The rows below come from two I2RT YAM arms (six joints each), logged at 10 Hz.
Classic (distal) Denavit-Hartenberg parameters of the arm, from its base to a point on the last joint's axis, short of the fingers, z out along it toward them. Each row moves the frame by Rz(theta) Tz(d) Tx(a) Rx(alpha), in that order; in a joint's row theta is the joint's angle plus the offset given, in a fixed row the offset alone. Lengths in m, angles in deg.
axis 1: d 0.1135  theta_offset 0  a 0.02  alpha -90
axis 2: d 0  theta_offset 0  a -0.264  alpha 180
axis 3: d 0  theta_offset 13.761  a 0.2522  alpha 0
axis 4: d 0  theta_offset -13.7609  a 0.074  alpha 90
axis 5: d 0  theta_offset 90  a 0  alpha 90
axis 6: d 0.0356  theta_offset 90  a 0  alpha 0
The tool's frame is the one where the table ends.
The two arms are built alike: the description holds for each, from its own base.
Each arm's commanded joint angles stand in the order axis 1, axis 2, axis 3, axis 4, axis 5, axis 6.
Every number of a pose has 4 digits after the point.
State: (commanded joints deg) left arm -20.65 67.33 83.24 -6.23 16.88 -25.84; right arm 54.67 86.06 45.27 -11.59 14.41 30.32
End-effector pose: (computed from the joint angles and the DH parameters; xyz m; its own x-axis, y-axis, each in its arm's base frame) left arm 0.2246 -0.0957 0.5001 -0.1222 -0.3997 -0.9085 0.6134 0.6892 -0.3857; right arm 0.1765 0.2337 0.1763 -0.7499 -0.2125 -0.6264 -0.3750 0.9167 0.1380
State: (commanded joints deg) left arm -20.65 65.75 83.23 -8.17 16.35 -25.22; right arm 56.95 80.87 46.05 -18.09 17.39 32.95
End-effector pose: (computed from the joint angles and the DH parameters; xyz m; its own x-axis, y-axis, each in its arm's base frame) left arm 0.2154 -0.0919 0.5025 -0.1180 -0.3925 -0.9122 0.6058 0.6994 -0.3793; right arm 0.1608 0.2277 0.1974 -0.7467 -0.1958 -0.6357 -0.3521 0.9272 0.1280
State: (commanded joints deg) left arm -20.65 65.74 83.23 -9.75 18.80 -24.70; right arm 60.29 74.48 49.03 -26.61 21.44 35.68
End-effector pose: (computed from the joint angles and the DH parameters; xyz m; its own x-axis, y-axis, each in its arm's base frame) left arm 0.2148 -0.0932 0.4995 -0.1499 -0.3663 -0.9184 0.6274 0.6826 -0.3746; right arm 0.1413 0.2213 0.2323 -0.7241 -0.1735 -0.6676 -0.3382 0.9328 0.1244
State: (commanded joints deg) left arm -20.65 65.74 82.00 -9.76 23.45 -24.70; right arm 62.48 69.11 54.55 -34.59 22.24 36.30
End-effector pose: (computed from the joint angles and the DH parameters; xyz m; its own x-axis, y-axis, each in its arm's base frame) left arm 0.2157 -0.0964 0.4924 -0.1936 -0.3367 -0.9215 0.6743 0.6366 -0.3743; right arm 0.1265 0.2137 0.2757 -0.6999 -0.1575 -0.6966 -0.3625 0.9188 0.1565
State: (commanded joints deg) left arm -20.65 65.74 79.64 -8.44 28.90 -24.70; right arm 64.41 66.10 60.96 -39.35 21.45 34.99
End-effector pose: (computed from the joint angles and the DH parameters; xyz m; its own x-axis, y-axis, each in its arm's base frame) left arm 0.2181 -0.1006 0.4813 -0.2362 -0.3019 -0.9236 0.7267 0.5761 -0.3742; right arm 0.1149 0.2098 0.3176 -0.6647 -0.1524 -0.7314 -0.4218 0.8845 0.1991
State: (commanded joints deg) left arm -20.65 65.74 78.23 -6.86 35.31 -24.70; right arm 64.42 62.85 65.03 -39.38 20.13 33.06
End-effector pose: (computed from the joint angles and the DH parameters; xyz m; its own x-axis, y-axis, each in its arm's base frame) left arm 0.2176 -0.1040 0.4758 -0.2618 -0.2658 -0.9278 0.7888 0.4950 -0.3643; right arm 0.1093 0.2000 0.3527 -0.6162 -0.1010 -0.7811 -0.4682 0.8445 0.2601
